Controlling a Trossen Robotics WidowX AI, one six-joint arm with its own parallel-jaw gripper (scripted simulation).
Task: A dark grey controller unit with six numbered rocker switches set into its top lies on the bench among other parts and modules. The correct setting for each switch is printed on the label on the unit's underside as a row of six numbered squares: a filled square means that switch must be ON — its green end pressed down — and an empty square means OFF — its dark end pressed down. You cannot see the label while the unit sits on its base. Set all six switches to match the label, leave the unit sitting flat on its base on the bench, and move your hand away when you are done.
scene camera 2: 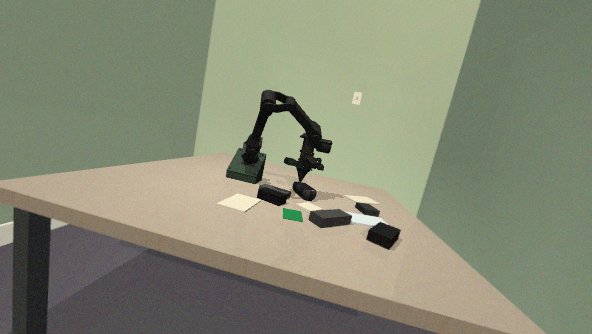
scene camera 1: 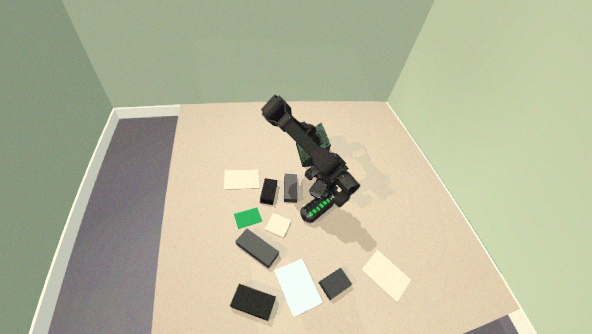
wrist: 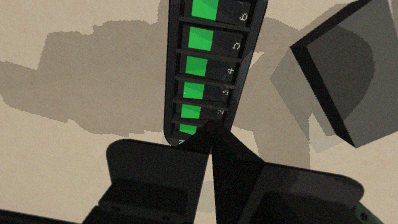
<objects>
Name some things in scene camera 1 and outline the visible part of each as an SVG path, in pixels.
My gripper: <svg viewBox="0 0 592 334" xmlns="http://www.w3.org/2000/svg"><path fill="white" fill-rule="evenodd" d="M306 170L305 177L308 180L312 180L314 177L317 178L316 182L309 189L311 196L317 200L326 201L333 195L332 201L338 208L341 208L350 200L351 196L347 197L343 191L339 193L337 191L337 184L335 182L330 184L319 174L315 166Z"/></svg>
A pale blue card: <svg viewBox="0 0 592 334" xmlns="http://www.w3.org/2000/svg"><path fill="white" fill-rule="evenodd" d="M303 259L275 270L281 290L293 317L323 303Z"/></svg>
</objects>
